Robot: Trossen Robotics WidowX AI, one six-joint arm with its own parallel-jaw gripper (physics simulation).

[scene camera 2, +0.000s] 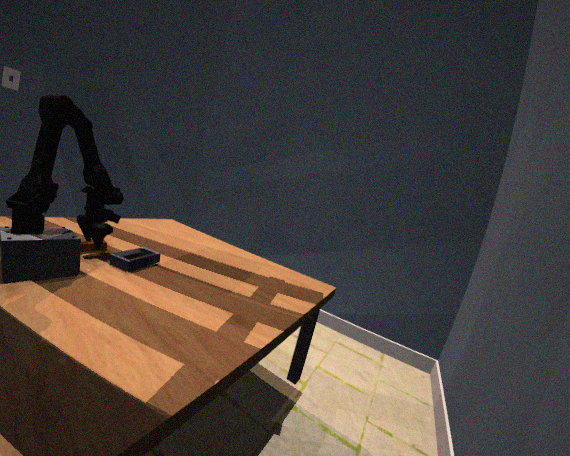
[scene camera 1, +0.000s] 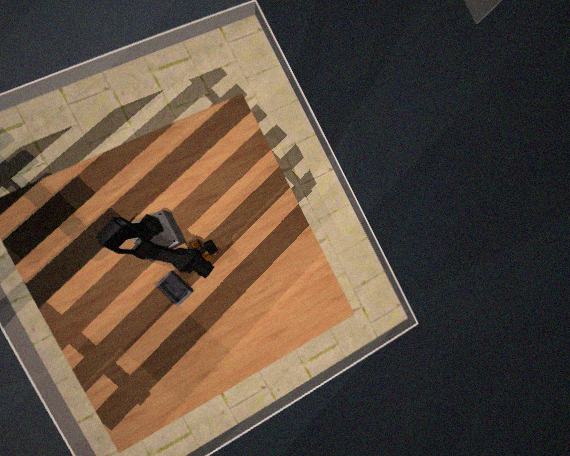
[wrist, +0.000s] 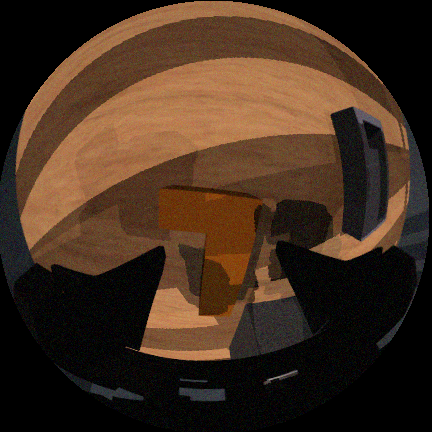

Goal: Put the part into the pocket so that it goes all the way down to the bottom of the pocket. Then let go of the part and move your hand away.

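Seen in the pictures: gripper, fingertip midpoint: (scene camera 2: 93, 245) (scene camera 1: 201, 254) (wrist: 221, 249); arm's base at its link origin: (scene camera 2: 26, 231) (scene camera 1: 153, 227) (wrist: 280, 380).
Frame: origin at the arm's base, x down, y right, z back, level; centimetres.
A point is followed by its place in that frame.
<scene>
The orange L-shaped part (scene camera 1: 207, 257) @(x 7.4, y -13.3, z -21.9 cm) (scene camera 2: 89, 246) @(x 8.6, y -9.3, z -17.7 cm) (wrist: 227, 235) @(x 7.5, y -10.9, z -21.1 cm) lies flat on the table, its long leg pointing toward the arm's base. My gripper (scene camera 1: 203, 251) @(x 8.9, y -10.9, z -19.2 cm) (scene camera 2: 98, 245) @(x 8.9, y -10.9, z -19.2 cm) (wrist: 221, 249) @(x 8.9, y -10.9, z -19.2 cm) is open and low over the part. In the wrist view one black finger is on each side of the long leg, with space between each finger and the part. The dark grey-blue block with the pocket (scene camera 1: 184, 296) @(x 6.9, y 3.6, z -34.1 cm) (scene camera 2: 121, 262) @(x 8.2, y 10.0, z -22.7 cm) (wrist: 351, 175) @(x 9.0, y 2.2, z -27.4 cm) sits apart from the part, to the right in the wrist view. The pocket's floor is mostly in shadow.
The grey base box (scene camera 1: 174, 229) @(x 2.9, y -6.5, z -4.1 cm) (scene camera 2: 40, 260) @(x 5.3, y 10.0, z -2.3 cm) (wrist: 275, 325) @(x 6.5, y -4.0, z -10.8 cm) of the arm stands close to the part. The wooden table (scene camera 1: 280, 300) @(x 10.5, y -36.1, z -57.5 cm) (scene camera 2: 125, 350) @(x 10.4, y 47.8, z -11.1 cm) (wrist: 225, 100) @(x 10.5, y -11.6, z -31.0 cm) carries dark striped shadows. A table edge and leg show in scene camera 2.
</scene>
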